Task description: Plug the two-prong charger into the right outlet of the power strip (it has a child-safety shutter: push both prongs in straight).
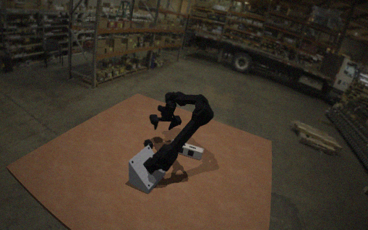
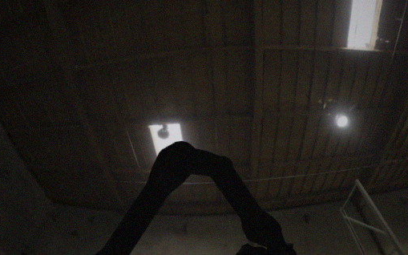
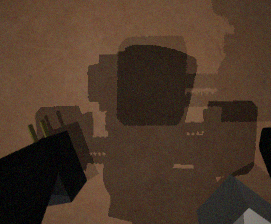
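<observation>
The two-prong charger is 90 mm behind my gripper tip, 40 mm to the left of it and 70 mm below it.
</observation>
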